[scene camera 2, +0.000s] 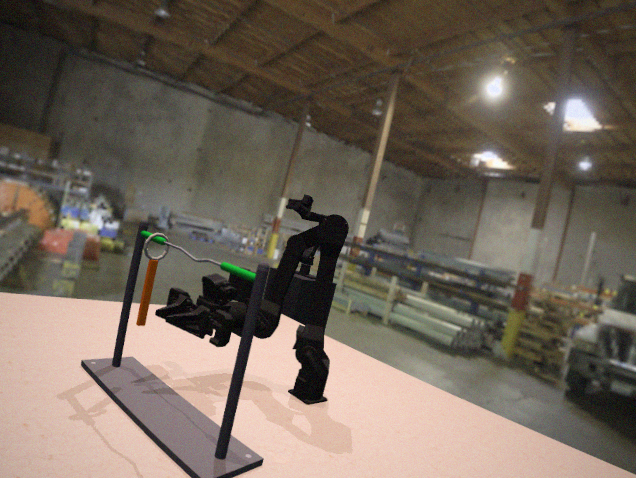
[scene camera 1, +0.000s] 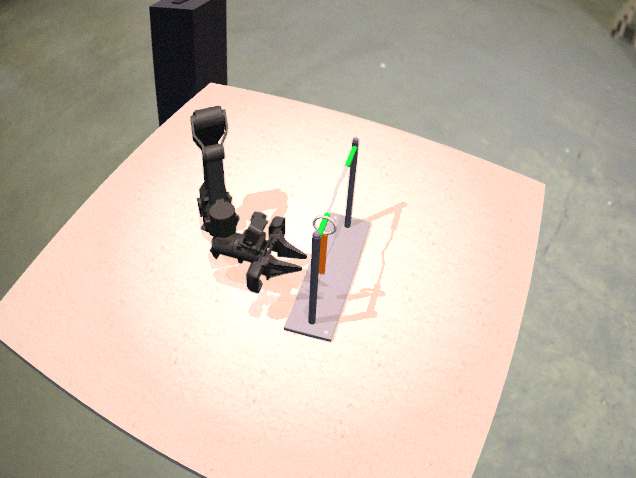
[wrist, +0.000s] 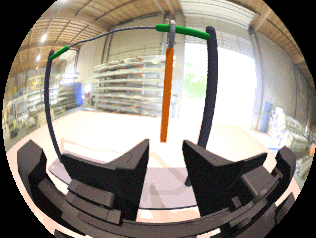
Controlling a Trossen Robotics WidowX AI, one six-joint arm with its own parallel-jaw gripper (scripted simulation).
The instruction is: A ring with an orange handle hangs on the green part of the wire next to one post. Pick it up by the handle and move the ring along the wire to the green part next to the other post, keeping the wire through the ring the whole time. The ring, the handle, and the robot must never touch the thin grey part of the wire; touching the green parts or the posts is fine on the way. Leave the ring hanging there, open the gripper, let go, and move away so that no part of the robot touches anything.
Labels:
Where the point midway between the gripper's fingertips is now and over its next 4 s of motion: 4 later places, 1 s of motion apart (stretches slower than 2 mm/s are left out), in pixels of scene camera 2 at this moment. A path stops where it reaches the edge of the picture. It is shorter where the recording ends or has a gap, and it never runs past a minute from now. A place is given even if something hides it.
The gripper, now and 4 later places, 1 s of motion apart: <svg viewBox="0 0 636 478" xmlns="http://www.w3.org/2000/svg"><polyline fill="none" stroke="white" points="160,316 139,313 124,314 125,308 133,315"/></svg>

